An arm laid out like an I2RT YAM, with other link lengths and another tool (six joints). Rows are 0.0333 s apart.
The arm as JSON. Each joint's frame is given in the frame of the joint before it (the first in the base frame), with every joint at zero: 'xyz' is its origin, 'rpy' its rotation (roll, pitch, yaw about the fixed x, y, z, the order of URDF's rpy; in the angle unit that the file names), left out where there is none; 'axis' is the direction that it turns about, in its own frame. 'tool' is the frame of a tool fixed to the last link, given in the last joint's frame.
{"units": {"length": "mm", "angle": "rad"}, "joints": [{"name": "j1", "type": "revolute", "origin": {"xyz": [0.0, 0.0, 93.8]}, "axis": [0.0, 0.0, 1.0]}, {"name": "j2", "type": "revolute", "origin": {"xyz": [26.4, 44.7, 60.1]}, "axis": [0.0, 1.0, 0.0]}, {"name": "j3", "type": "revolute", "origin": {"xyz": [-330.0, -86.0, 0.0]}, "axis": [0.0, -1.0, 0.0]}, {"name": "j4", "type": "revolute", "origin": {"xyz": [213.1, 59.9, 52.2]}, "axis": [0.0, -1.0, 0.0]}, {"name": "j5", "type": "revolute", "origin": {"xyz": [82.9, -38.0, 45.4]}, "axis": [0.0, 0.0, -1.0]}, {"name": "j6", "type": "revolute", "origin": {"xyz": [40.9, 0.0, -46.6]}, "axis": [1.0, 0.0, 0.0]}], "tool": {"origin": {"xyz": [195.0, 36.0, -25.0], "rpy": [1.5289, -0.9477, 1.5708]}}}
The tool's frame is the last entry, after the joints.
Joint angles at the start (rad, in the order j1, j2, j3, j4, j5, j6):
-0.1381 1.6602 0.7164 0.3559 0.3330 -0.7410
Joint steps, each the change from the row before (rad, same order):
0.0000 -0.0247 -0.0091 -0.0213 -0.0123 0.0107
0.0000 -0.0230 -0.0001 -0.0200 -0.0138 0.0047
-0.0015 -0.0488 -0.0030 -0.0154 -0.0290 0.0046
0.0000 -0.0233 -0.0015 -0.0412 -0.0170 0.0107
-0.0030 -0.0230 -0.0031 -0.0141 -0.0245 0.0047
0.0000 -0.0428 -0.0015 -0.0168 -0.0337 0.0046
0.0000 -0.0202 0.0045 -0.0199 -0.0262 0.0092
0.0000 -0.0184 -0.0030 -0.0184 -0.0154 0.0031
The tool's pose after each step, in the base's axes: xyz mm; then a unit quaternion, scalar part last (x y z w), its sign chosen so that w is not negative. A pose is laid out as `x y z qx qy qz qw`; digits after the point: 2 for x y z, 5 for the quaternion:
433.79 -145.24 134.17 0.74950 0.43092 0.25380 0.43376
431.25 -141.52 138.69 0.74912 0.43163 0.26025 0.42987
429.69 -135.09 153.34 0.74331 0.42991 0.28057 0.42889
422.34 -129.66 152.01 0.74760 0.43330 0.28155 0.41721
419.90 -124.71 156.10 0.74632 0.43470 0.29162 0.41109
418.01 -116.32 168.01 0.74002 0.43592 0.31139 0.40666
416.87 -109.58 172.79 0.73872 0.43734 0.32287 0.39846
412.85 -105.23 174.04 0.73848 0.44004 0.32719 0.39237

